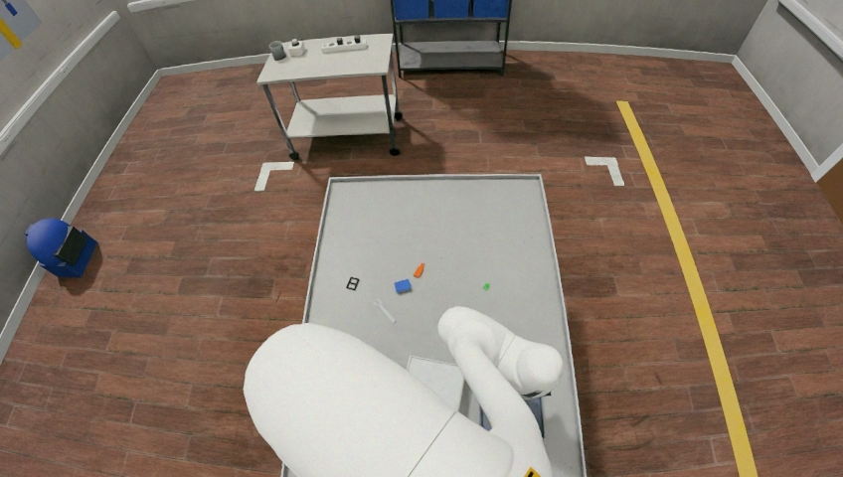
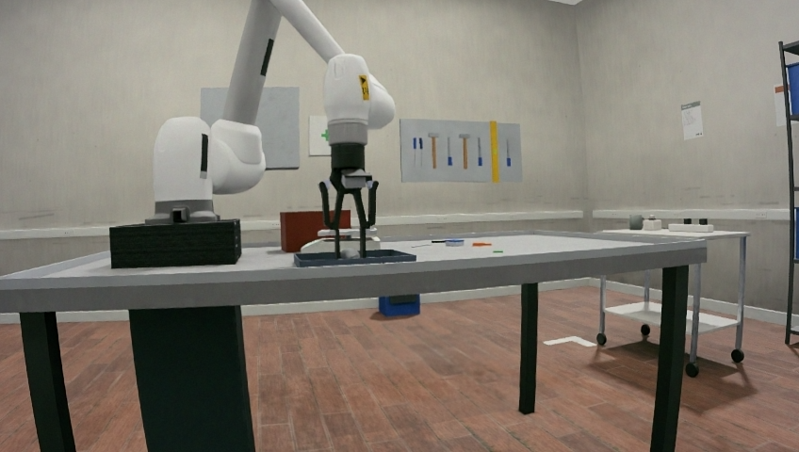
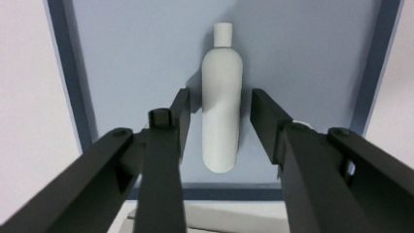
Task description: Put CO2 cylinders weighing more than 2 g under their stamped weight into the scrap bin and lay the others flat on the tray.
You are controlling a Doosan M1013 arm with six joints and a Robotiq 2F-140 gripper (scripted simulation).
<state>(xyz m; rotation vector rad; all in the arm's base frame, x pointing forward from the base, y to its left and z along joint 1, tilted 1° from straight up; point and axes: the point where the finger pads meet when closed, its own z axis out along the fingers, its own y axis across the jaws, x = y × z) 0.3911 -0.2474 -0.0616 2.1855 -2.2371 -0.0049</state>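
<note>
The blue-grey tray is 30 mm below my hand. From my hand the other things lie so: grey CO2 cylinder (20 mm to the right, 30 mm below); then scale platform (40 mm ahead, 230 mm to the left, 10 mm above); then scale (30 mm ahead, 240 mm to the left, 10 mm below).
</note>
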